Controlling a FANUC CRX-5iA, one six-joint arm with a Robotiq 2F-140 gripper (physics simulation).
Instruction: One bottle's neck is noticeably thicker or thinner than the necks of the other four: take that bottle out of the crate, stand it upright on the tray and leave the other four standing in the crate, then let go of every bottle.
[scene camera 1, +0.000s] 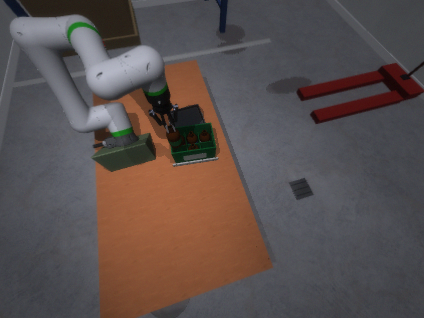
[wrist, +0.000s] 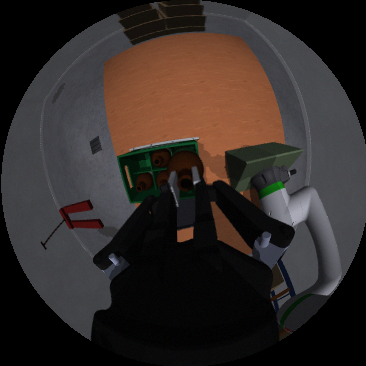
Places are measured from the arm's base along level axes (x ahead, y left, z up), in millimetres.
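Pixels of known places: gripper, fingertip midpoint: (scene camera 1: 171, 130) (wrist: 185, 176); arm's base at its link origin: (scene camera 1: 127, 142) (wrist: 264, 174).
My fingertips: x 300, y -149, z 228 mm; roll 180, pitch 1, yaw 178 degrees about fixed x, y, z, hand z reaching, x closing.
For each thing: its top centre in the pictures, then the offset to it from my fingertips. "spot": a spot on its surface instead. Level surfaces: height alone.
- brown bottle at its top centre: (wrist: 183, 182) (scene camera 1: 170, 127) dx +1, dy +0, dz +26 mm
- green crate at its top centre: (wrist: 157, 175) (scene camera 1: 192, 137) dx +105, dy +34, dz -179 mm
- dark tray at a spot on its surface: (wrist: 186, 217) spot: dx +92, dy +347, dz -348 mm
- pale bar at a spot on its surface: (wrist: 164, 144) spot: dx +65, dy -54, dz -246 mm
- orange table at its surface level: dz -354 mm
My gripper (scene camera 1: 171, 129) (wrist: 185, 176) is shut on the neck of a brown bottle (scene camera 1: 174, 136) (wrist: 186, 163), held upright over the crate's left end in the scene view. It looks raised above the others; whether its base clears the walls is unclear. The green crate (scene camera 1: 209, 153) (wrist: 123, 165) holds brown bottles: one (scene camera 1: 204, 135) (wrist: 143, 181) at the far corner, one (scene camera 1: 191, 137) (wrist: 163, 179) in the middle of that row, one (scene camera 1: 193, 147) (wrist: 160, 158) near the labelled wall. A further bottle may be hidden by the held one. The dark tray (scene camera 1: 188, 115) (wrist: 186, 217) lies behind the crate, partly covered by the fingers in the wrist view.
A grey-green angled block (scene camera 1: 127, 155) (wrist: 261, 162) stands beside the crate, near the arm's base. A pale bar (scene camera 1: 195, 162) (wrist: 164, 144) runs along the crate's labelled side. All stand on the orange table (scene camera 1: 170, 220) (wrist: 195, 90). A red pallet fork (scene camera 1: 357, 106) (wrist: 80, 223) is on the floor.
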